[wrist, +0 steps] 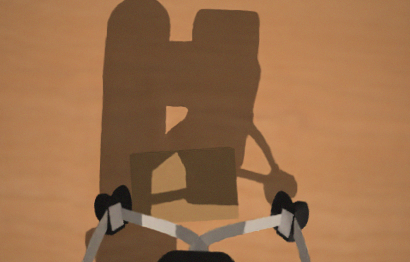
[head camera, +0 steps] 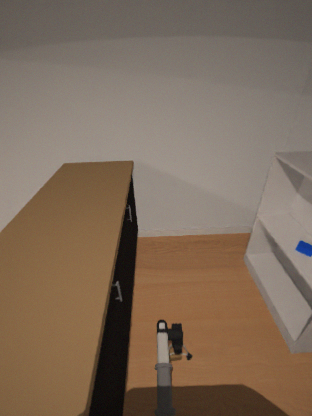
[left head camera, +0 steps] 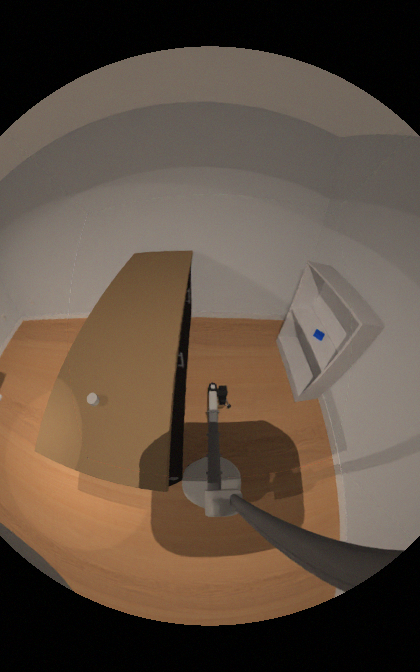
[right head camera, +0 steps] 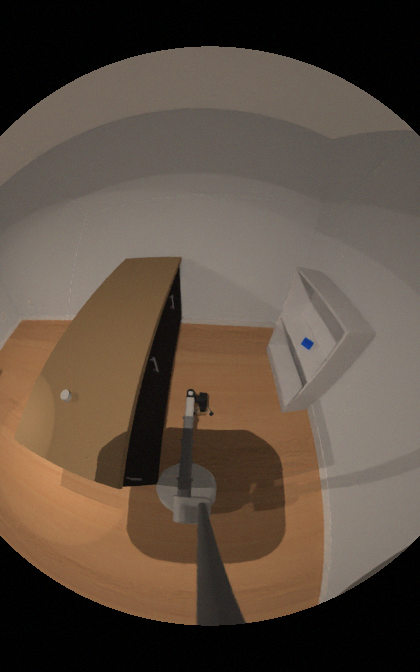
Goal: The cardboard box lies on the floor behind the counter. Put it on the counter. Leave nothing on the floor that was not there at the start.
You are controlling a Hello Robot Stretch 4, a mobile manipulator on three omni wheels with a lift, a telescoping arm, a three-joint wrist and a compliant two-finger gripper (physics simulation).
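Frame: origin at the robot's base, x ahead, y left, z up, level; millimetres.
Seen in the pictures: gripper, fingertip midpoint: [wrist: 201, 204] [head camera: 176, 358].
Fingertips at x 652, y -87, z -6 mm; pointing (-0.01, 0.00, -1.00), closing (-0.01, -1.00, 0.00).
Note:
Pixels of each thing's middle, then the offset from my fingertips to it. Level surfaces: height alone.
- cardboard box at the middle of its body: [wrist: 186, 181] [head camera: 173, 353] 15 mm left, 22 mm ahead, 4 mm up
- counter at its surface level: 889 mm up
- blue block at the middle of its body: [head camera: 305, 248] 855 mm right, 385 mm ahead, 550 mm up
The cardboard box [wrist: 210, 175] lies on the floor in the wrist view, a flat tan block partly under the arm's shadow. A small tan part of the box [head camera: 175, 357] shows beneath the gripper in the head camera view. My gripper [wrist: 201, 204] [head camera: 180, 354] [right head camera: 203, 413] points down above the floor and is open, its fingertips well apart. In the wrist view the box lies below and mostly ahead of the fingertip line, a little left of centre. The fingers hold nothing. The counter [head camera: 60, 260] [left head camera: 130, 350] [right head camera: 100, 350] stands left of the arm.
A white cylinder [left head camera: 92, 399] [right head camera: 66, 395] stands on the counter. A pale shelf unit [left head camera: 345, 345] [right head camera: 340, 367] stands at the right, with a blue block [head camera: 305, 248] [left head camera: 319, 335] [right head camera: 307, 343] on its shelf. The counter's dark front with handles runs beside the arm. A wall closes the far end.

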